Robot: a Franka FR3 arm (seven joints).
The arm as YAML. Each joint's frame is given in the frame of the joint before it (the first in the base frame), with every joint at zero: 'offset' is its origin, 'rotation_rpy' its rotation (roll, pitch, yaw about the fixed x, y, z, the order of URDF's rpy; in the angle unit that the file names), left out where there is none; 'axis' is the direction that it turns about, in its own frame. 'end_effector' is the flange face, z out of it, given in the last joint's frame.
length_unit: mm
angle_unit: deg
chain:
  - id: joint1
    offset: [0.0, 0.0, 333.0]
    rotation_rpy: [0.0, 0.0, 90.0]
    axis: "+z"
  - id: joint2
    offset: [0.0, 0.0, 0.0]
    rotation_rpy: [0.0, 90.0, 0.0]
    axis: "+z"
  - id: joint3
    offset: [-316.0, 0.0, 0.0]
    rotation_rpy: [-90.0, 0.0, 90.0]
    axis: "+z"
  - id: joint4
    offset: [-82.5, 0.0, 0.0]
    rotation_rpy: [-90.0, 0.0, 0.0]
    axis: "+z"
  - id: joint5
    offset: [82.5, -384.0, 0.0]
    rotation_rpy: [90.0, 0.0, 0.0]
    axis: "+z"
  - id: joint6
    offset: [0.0, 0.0, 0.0]
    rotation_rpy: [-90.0, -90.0, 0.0]
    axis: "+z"
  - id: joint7
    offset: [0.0, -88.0, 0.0]
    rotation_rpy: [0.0, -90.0, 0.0]
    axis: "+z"
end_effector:
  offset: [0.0, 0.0, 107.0]
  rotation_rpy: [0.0, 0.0, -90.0]
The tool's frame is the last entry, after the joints.
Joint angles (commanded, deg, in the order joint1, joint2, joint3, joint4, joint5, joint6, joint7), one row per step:
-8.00 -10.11 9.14 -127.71 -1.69 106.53 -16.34
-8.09 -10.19 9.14 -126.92 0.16 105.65 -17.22
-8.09 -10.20 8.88 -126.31 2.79 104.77 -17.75
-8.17 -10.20 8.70 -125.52 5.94 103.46 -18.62
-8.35 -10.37 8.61 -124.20 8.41 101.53 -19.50
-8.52 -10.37 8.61 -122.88 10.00 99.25 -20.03
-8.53 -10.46 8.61 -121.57 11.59 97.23 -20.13
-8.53 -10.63 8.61 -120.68 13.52 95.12 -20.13
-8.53 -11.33 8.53 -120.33 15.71 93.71 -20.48
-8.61 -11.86 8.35 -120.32 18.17 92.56 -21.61
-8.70 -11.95 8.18 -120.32 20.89 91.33 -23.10
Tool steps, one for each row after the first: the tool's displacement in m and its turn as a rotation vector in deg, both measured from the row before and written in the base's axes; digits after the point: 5 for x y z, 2 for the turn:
0.00104 0.00195 0.00567 1.80 0.05 -0.09
0.00048 0.00165 0.00387 2.51 0.26 -0.90
0.00033 0.00266 0.00491 3.08 0.46 -0.70
0.00055 0.00215 0.00990 2.52 0.33 -0.24
-0.00012 0.00194 0.00818 1.72 0.85 0.02
-0.00005 0.00340 0.00927 1.63 0.56 -0.17
-0.00193 0.00419 0.00681 1.94 0.99 -0.28
-0.00347 0.00395 0.00783 2.18 0.22 -0.18
-0.00336 0.00279 0.00438 2.69 0.23 0.28
-0.00223 0.00321 0.00113 3.14 0.56 0.60

